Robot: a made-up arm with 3 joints. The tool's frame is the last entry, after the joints.
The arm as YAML. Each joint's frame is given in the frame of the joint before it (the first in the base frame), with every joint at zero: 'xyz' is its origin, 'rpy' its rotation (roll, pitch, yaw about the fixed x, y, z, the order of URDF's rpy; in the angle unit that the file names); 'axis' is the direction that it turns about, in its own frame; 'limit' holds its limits. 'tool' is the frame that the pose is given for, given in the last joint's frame.
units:
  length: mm
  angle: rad
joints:
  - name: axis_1
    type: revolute
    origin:
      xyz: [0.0, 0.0, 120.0]
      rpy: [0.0, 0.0, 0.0]
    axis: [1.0, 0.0, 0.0]
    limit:
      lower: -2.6
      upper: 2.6
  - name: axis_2
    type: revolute
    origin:
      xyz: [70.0, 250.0, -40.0]
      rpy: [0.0, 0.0, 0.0]
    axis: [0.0, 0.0, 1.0]
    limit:
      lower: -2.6
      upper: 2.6
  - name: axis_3
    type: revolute
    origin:
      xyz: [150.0, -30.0, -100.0]
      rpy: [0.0, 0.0, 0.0]
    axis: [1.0, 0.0, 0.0]
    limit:
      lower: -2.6
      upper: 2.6
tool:
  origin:
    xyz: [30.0, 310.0, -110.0]
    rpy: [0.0, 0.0, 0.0]
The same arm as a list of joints. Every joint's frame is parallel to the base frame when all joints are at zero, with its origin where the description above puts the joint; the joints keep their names.
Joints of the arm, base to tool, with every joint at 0 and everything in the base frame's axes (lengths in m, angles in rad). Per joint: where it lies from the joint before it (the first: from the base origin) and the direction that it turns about. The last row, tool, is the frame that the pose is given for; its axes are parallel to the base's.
axis_1: axis +x offset 0.0000 0.0000 0.1200
axis_2: axis +z offset 0.0700 0.2500 -0.0400
axis_3: axis +x offset 0.1500 -0.0300 -0.1000
tool: offset 0.0300 0.3100 -0.1100
Joint limits (rad, base to tool): -2.6000..2.6000 -2.6000..2.6000 -2.6000..2.6000

